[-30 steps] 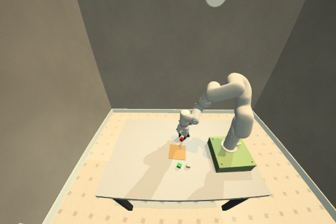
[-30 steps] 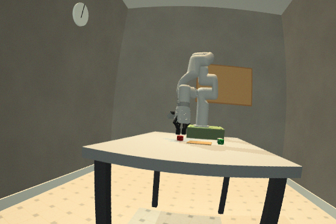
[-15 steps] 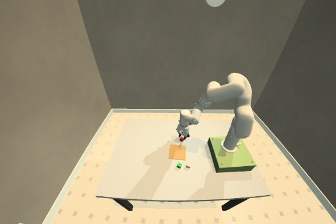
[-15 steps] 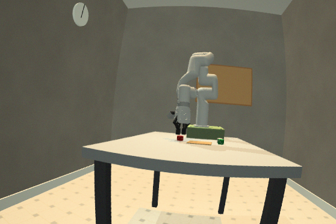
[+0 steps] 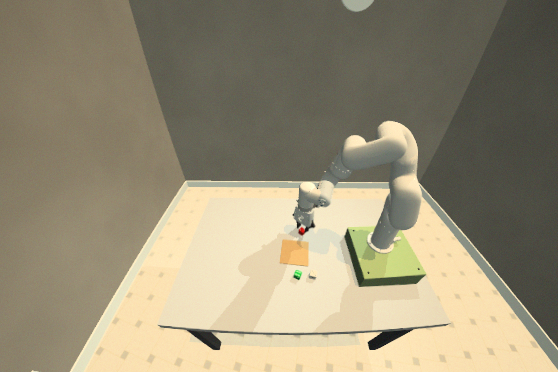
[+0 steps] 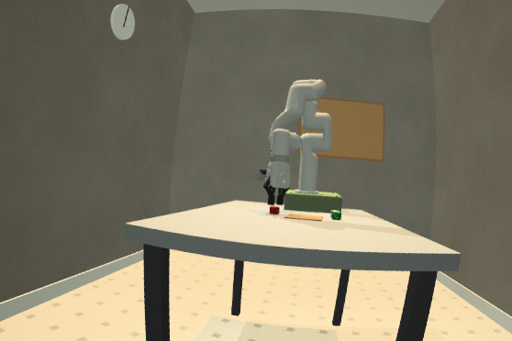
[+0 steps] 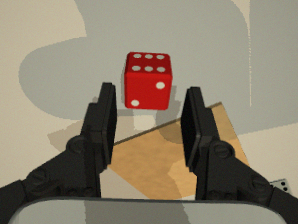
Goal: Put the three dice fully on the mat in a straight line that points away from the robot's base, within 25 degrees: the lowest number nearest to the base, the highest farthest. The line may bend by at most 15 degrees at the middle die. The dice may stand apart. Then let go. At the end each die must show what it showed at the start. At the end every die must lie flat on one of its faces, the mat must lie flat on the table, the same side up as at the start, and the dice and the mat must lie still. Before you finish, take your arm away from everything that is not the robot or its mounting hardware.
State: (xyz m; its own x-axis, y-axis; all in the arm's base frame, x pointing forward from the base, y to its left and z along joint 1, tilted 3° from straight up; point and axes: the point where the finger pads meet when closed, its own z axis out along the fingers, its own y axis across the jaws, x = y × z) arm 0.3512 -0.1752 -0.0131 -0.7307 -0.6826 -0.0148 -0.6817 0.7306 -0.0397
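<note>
The red die is 4 cm below my hand. The rest, counted from my hand: green die 24 cm to the left, 7 cm ahead, 4 cm below; then white die 25 cm to the left, 4 cm below; then mat 12 cm to the left, 6 cm ahead, 5 cm below.
</note>
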